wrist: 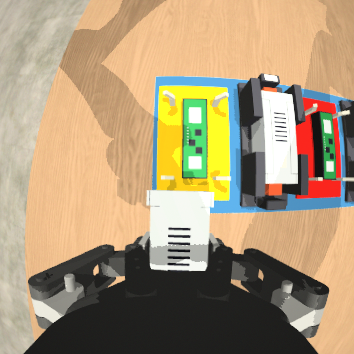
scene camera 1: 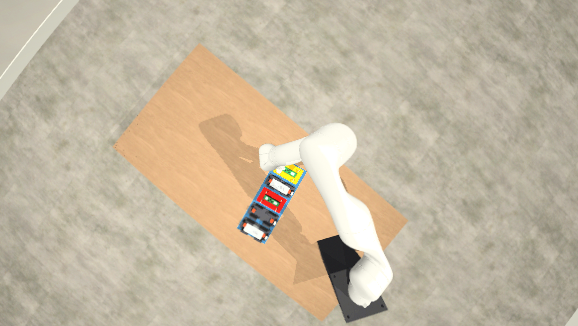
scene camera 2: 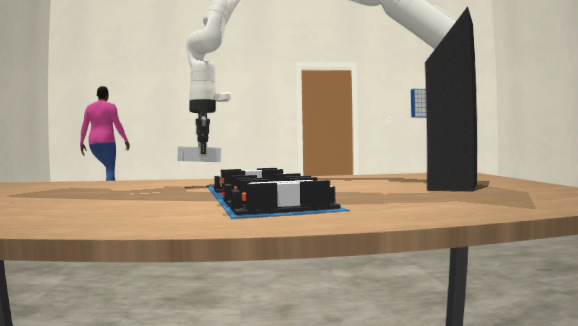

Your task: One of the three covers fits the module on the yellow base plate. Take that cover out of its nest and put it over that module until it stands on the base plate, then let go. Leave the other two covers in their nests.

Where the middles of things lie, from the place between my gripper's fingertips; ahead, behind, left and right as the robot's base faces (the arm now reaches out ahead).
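Scene:
From my hand: yellow base plate (wrist: 169,130), 80 mm below, 120 mm behind, 10 mm to the left. Blue mat (scene camera 2: 318,196), 60 mm below my hand, 230 mm to the left, 130 mm behind. Red base plate (wrist: 304,139), 80 mm below my hand, 230 mm to the left, 130 mm behind.

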